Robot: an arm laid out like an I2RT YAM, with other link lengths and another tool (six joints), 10 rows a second.
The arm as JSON. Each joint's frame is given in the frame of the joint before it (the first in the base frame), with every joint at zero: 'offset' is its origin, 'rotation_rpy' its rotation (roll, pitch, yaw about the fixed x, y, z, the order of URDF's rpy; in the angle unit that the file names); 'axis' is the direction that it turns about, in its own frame. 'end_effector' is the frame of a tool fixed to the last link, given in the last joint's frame.
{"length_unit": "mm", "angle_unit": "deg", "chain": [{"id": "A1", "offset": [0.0, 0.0, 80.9], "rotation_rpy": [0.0, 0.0, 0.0], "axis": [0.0, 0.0, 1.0]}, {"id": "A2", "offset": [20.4, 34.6, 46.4], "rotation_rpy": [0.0, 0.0, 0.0], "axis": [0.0, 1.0, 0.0]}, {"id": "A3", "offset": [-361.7, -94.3, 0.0], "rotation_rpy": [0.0, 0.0, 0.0], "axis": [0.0, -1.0, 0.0]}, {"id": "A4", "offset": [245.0, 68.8, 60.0], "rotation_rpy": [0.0, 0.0, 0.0], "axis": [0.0, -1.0, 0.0]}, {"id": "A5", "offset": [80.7, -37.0, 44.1], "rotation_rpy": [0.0, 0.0, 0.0], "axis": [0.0, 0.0, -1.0]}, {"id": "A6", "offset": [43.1, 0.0, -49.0], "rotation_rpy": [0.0, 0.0, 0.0], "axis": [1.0, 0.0, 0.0]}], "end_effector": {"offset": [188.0, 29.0, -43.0], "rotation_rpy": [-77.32, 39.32, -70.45]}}
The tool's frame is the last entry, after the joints.
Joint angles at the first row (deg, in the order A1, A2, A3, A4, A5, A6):
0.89 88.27 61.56 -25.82 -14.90 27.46
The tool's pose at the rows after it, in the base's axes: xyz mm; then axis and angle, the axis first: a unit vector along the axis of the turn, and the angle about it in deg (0 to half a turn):
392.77 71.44 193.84 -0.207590 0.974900 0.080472 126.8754
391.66 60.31 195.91 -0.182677 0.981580 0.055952 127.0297
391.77 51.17 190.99 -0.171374 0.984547 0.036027 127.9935
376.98 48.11 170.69 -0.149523 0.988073 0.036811 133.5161
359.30 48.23 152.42 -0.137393 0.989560 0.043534 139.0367
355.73 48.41 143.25 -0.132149 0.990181 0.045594 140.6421
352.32 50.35 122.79 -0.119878 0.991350 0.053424 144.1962
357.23 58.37 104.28 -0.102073 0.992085 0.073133 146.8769
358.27 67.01 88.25 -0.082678 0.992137 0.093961 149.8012
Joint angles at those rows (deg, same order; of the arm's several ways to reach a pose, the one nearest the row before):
0.91 84.62 61.63 -29.69 -11.84 30.24
0.82 83.53 61.63 -30.61 -8.89 32.27
0.75 83.70 61.63 -31.18 -6.59 32.88
0.75 85.32 61.69 -35.14 -5.72 34.54
0.75 86.96 61.67 -39.05 -5.74 35.37
0.75 87.85 61.03 -39.13 -5.76 35.81
0.73 90.78 60.29 -39.07 -6.22 36.86
0.75 94.63 60.18 -37.89 -8.10 38.65
0.75 98.04 60.18 -37.43 -10.22 40.51

